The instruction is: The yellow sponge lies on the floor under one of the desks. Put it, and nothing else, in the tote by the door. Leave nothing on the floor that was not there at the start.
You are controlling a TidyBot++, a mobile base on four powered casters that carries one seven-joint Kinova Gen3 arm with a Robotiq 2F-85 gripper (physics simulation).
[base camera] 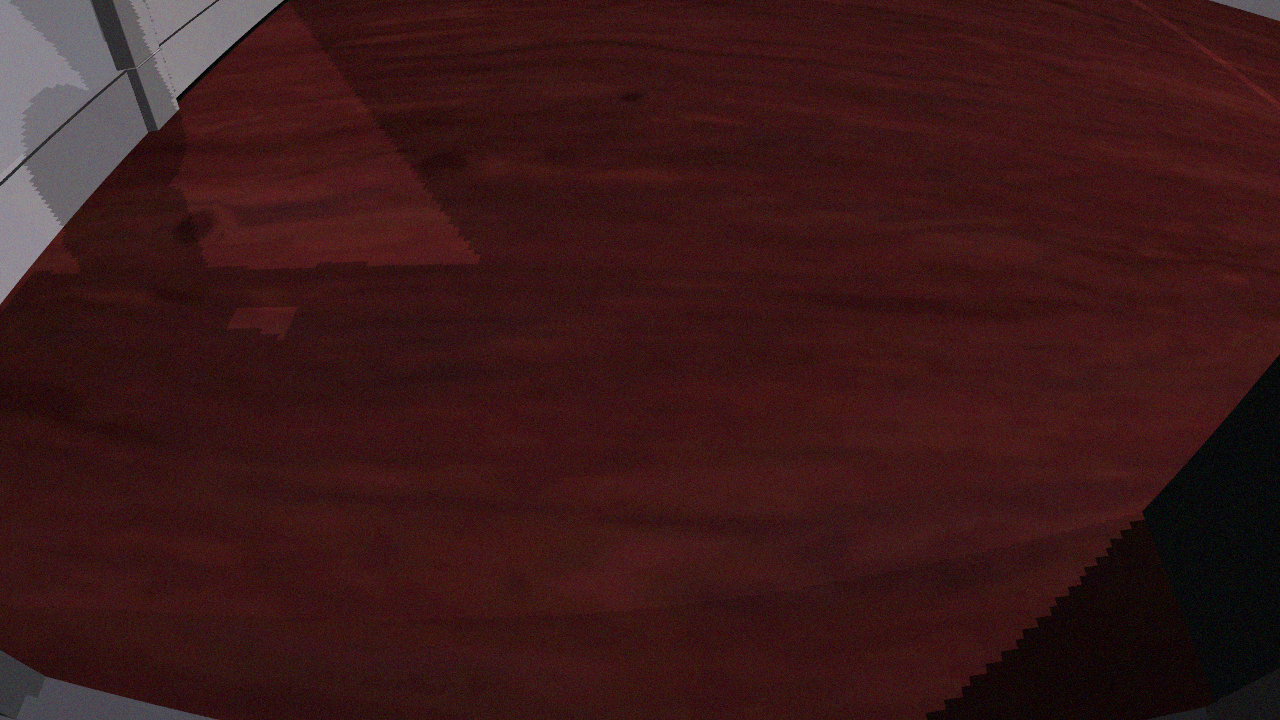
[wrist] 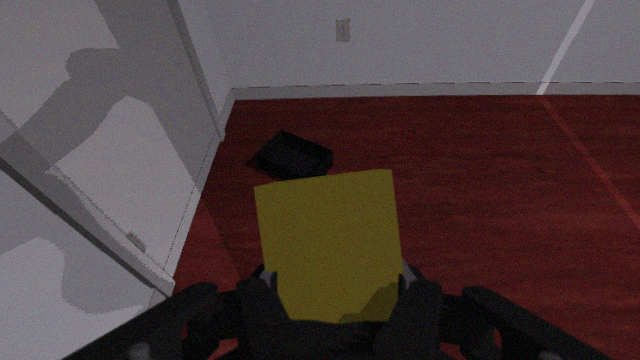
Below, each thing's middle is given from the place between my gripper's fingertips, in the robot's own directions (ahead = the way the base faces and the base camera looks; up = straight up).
I see the yellow sponge (wrist: 334, 241) 1 cm above my hand. From my hand the other things lie so: dark tote (wrist: 286, 156) (91 cm ahead, 20 cm to the left, 84 cm below).
